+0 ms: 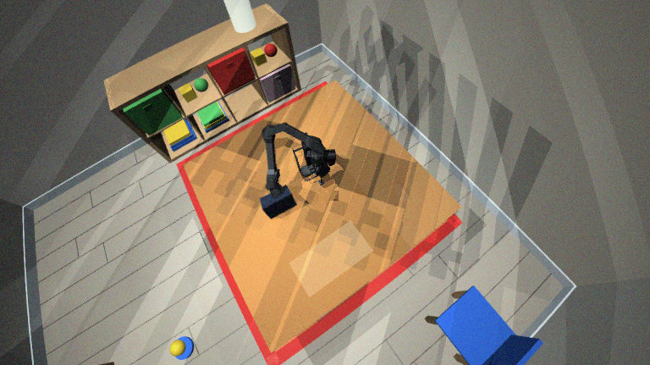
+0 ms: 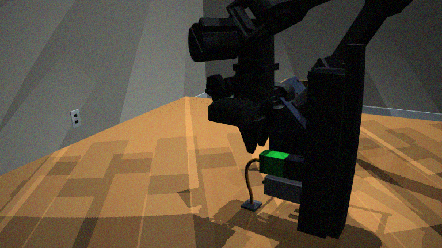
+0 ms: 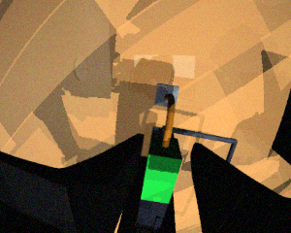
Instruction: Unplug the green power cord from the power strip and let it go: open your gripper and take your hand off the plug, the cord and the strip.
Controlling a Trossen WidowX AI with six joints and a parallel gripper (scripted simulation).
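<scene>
The green plug lies 1 cm ahead of my gripper tip, 5 cm to the left of it and 1 cm below it. From my gripper tip the other things lie so: grey anchor plate: 1 cm to the right, 12 cm below.
</scene>
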